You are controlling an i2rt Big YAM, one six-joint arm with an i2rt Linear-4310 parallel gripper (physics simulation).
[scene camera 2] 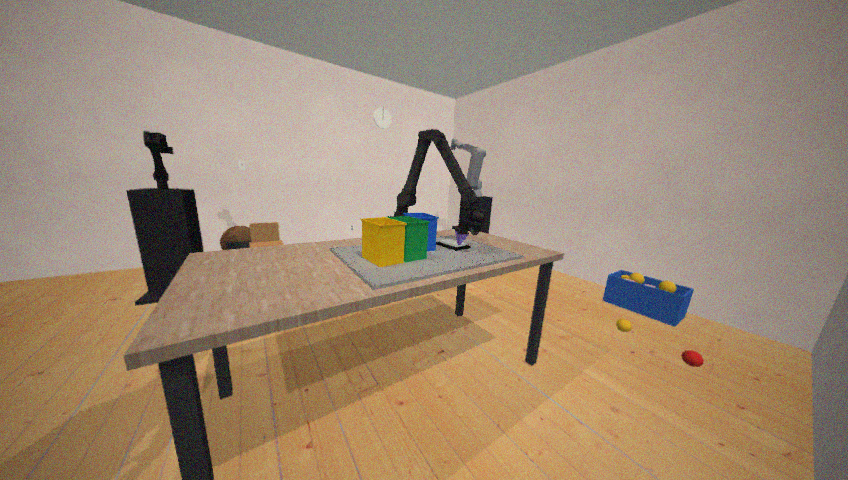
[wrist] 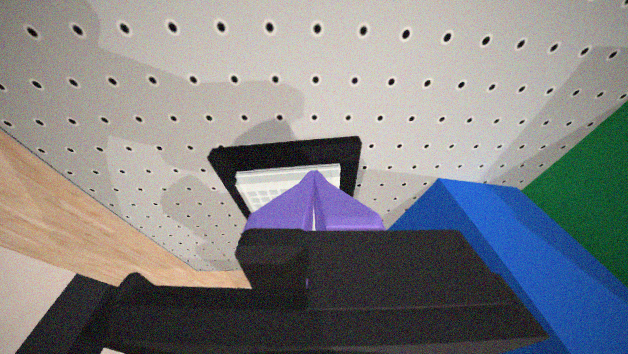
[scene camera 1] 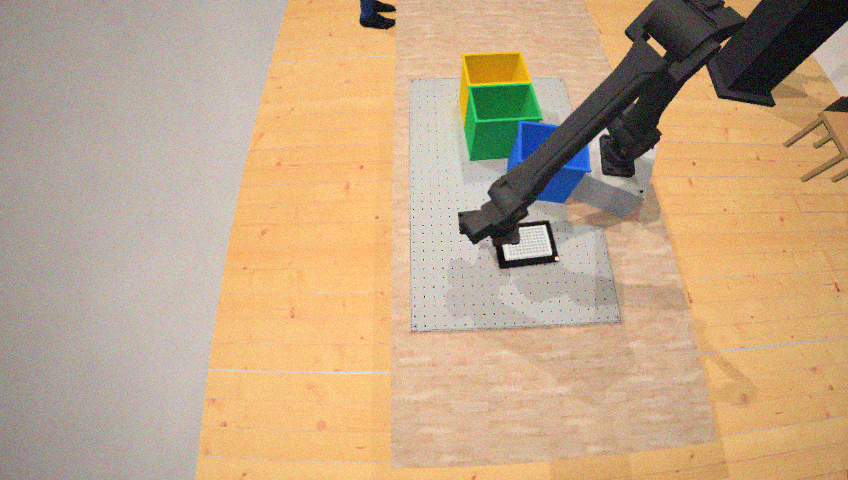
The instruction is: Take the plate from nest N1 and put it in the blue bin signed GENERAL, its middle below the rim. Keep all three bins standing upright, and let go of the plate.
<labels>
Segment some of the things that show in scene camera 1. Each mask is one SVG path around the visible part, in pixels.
A green bin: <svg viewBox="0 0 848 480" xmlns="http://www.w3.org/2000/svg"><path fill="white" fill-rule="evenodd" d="M532 83L468 86L469 97L464 131L470 161L509 158L518 132L519 120L539 123L539 120L543 120Z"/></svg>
A blue bin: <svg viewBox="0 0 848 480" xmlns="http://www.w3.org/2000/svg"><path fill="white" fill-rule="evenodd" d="M588 144L551 178L544 190L536 196L537 200L564 203L585 173L590 173ZM559 126L519 120L518 132L507 161L507 172L513 166L529 157Z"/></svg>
A yellow bin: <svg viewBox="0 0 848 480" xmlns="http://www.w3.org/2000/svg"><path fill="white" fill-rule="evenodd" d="M522 52L461 54L463 63L459 102L464 127L469 97L468 86L532 83Z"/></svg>
</labels>
